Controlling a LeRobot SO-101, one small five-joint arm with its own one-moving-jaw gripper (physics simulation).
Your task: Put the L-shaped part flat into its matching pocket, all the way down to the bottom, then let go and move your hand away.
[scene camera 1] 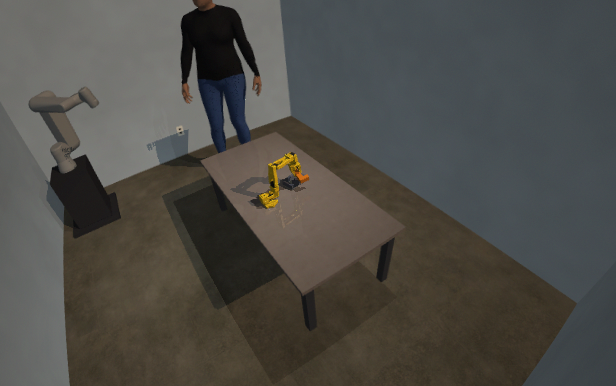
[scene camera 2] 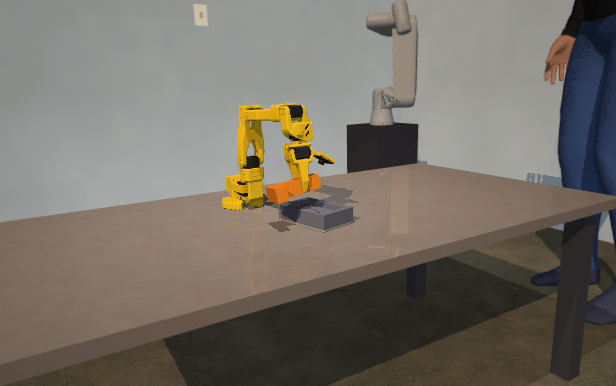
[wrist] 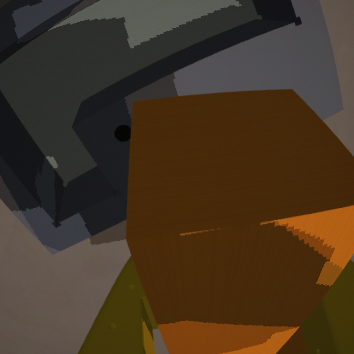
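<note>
The orange L-shaped part (scene camera 1: 303, 177) (scene camera 2: 285, 190) (wrist: 235, 160) is held up off the table, above and partly beside the dark grey pocket block (scene camera 1: 290, 184) (scene camera 2: 338, 218) (wrist: 260, 65). In scene camera 2 the part is slightly tilted, and a gap shows between it and the block. My gripper (scene camera 2: 305, 189) is shut on the part, with a yellow jaw on either side of it in the wrist view. The pocket's recess opens upward at the upper left of the wrist view. The part hides some of the block there, and much of the jaws is behind the part.
The block rests on the brown table (scene camera 1: 320, 250) (scene camera 2: 150, 280), in front of the arm's yellow base (scene camera 1: 268, 200) (scene camera 2: 243, 195). A grey robot arm on a black pedestal (scene camera 1: 82, 195) (scene camera 2: 382, 147) and a standing person (scene camera 1: 215, 45) are beyond the table.
</note>
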